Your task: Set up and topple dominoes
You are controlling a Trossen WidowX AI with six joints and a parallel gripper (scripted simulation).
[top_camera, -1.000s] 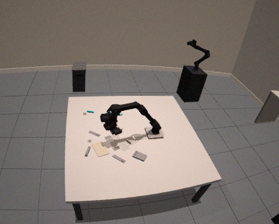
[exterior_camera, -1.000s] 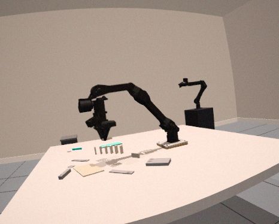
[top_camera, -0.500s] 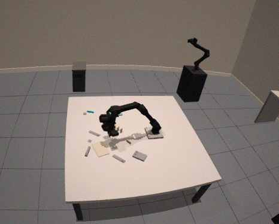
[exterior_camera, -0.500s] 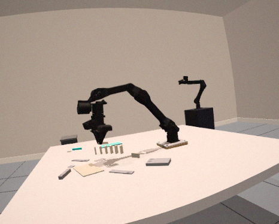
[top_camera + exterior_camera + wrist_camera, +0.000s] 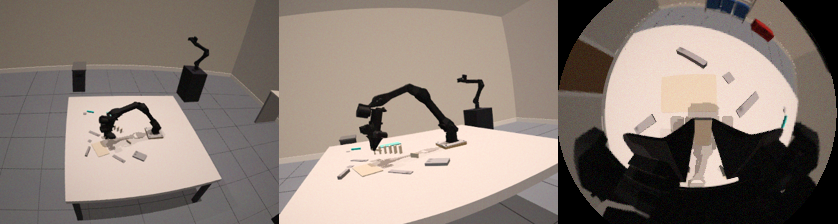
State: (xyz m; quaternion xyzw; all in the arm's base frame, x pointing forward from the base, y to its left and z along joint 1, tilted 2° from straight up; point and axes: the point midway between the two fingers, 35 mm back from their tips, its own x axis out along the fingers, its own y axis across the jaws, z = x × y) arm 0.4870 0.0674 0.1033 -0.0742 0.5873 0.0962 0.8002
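My gripper tip is 80 mm above the beige card, 50 mm to the right of it and 50 mm short of it. From my gripper tip the other things lie so: teal plate (410 mm to the right, 180 mm behind, 80 mm below); then flat grey strip (180 mm to the left, 80 mm below, 80 mm behind); then dark grey slab (260 mm behind, 180 mm to the left, 70 mm below).
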